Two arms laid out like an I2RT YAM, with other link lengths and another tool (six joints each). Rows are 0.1 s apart.
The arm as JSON. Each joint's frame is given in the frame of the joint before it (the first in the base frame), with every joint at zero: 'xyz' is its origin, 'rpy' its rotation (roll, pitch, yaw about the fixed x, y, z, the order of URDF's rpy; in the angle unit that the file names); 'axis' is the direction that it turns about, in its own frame. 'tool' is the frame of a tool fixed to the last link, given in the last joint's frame.
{
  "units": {
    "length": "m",
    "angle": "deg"
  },
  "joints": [
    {
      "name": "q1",
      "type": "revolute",
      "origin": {
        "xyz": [
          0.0,
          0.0,
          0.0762
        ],
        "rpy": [
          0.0,
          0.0,
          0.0
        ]
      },
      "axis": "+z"
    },
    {
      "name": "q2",
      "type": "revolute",
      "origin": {
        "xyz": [
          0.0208,
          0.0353,
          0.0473
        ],
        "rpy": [
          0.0,
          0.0,
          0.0
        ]
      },
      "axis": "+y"
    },
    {
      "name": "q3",
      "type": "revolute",
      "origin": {
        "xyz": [
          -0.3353,
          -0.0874,
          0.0
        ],
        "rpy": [
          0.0,
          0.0,
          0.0
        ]
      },
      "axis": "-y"
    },
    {
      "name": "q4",
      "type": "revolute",
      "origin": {
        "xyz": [
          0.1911,
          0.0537,
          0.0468
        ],
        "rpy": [
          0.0,
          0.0,
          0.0
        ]
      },
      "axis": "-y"
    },
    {
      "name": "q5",
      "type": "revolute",
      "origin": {
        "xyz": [
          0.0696,
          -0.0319,
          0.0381
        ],
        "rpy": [
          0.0,
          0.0,
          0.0
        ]
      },
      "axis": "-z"
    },
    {
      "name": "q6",
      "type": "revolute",
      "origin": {
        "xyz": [
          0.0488,
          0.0,
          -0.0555
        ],
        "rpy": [
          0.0,
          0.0,
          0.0
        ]
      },
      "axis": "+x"
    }
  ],
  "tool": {
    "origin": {
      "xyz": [
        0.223,
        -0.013,
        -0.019
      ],
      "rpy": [
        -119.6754,
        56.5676,
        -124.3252
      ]
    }
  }
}
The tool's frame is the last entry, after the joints.
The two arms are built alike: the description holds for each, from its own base.
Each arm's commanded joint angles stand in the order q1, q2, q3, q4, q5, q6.
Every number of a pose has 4 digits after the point.
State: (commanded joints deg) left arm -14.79 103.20 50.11 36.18 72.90 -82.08; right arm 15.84 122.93 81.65 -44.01 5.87 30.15
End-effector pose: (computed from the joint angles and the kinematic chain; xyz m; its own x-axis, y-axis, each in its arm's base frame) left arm 0.2838 -0.3812 0.2807 -0.7673 0.2393 0.5950 -0.6019 0.0515 -0.7969; right arm 0.3677 0.0422 -0.0279 -0.9509 -0.2102 0.2274 -0.2374 0.9663 -0.0997
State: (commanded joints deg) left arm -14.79 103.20 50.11 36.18 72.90 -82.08; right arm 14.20 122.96 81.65 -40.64 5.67 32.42
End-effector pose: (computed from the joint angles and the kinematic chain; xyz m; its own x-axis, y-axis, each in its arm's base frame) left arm 0.2838 -0.3812 0.2807 -0.7673 0.2393 0.5950 -0.6019 0.0515 -0.7969; right arm 0.3877 0.0383 -0.0285 -0.9745 -0.1499 0.1671 -0.1662 0.9821 -0.0883
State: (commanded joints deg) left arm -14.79 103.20 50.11 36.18 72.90 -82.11; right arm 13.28 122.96 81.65 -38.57 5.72 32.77
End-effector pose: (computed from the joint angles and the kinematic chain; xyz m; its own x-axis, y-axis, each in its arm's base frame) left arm 0.2838 -0.3812 0.2807 -0.7670 0.2392 0.5954 -0.6023 0.0515 -0.7966; right arm 0.4003 0.0349 -0.0280 -0.9829 -0.1295 0.1310 -0.1413 0.9863 -0.0851
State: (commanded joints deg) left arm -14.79 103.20 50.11 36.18 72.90 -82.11; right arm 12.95 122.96 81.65 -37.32 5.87 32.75
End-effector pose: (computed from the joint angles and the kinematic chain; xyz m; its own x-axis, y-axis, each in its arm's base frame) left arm 0.2838 -0.3812 0.2807 -0.7670 0.2392 0.5954 -0.6023 0.0515 -0.7966; right arm 0.4079 0.0335 -0.0274 -0.9863 -0.1240 0.1092 -0.1336 0.9873 -0.0857
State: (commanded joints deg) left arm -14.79 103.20 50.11 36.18 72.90 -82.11; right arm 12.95 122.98 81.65 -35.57 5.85 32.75
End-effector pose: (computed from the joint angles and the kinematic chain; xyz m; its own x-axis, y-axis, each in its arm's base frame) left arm 0.2838 -0.3812 0.2807 -0.7670 0.2392 0.5954 -0.6023 0.0515 -0.7966; right arm 0.4180 0.0359 -0.0265 -0.9890 -0.1247 0.0793 -0.1312 0.9879 -0.0826
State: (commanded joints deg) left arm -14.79 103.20 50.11 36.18 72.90 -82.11; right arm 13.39 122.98 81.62 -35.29 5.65 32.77
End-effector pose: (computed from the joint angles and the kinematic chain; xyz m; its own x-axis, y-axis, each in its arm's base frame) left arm 0.2838 -0.3812 0.2807 -0.7670 0.2392 0.5954 -0.6023 0.0515 -0.7966; right arm 0.4189 0.0404 -0.0265 -0.9882 -0.1331 0.0753 -0.1390 0.9872 -0.0787
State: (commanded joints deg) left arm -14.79 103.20 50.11 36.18 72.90 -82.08; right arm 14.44 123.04 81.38 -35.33 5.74 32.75
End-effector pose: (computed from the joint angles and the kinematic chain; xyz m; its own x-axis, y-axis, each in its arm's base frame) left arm 0.2838 -0.3812 0.2807 -0.7673 0.2393 0.5950 -0.6019 0.0515 -0.7969; right arm 0.4161 0.0471 -0.0278 -0.9852 -0.1509 0.0811 -0.1574 0.9842 -0.0809
